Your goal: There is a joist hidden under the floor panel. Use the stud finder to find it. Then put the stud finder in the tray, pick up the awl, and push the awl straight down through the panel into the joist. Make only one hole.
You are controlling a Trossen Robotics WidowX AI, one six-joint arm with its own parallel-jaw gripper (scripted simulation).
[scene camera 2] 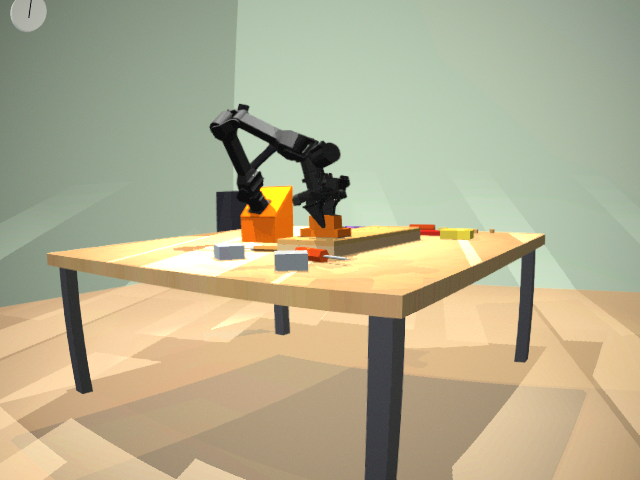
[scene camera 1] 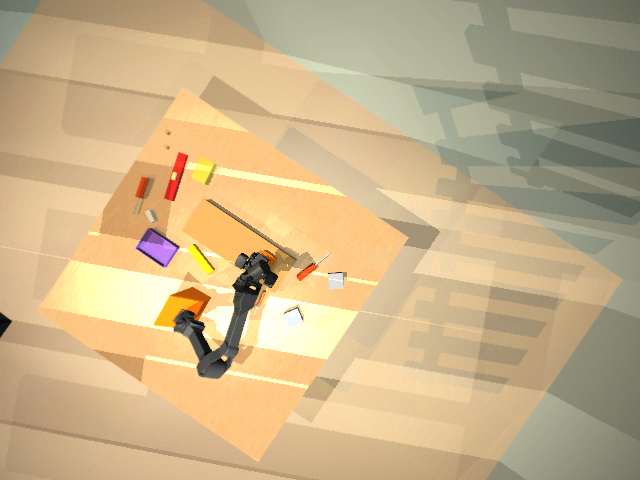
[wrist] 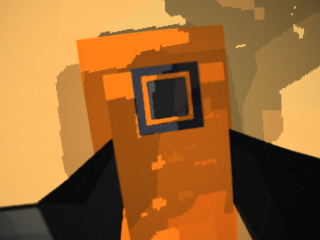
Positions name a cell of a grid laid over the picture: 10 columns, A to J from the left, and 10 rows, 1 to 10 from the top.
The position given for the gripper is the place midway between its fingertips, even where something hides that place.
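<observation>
You've got the gripper (scene camera 2: F5) showing there, and an orange stud finder (scene camera 2: F5) too. In the wrist view, you'd see the gripper (wrist: F6) again.
</observation>
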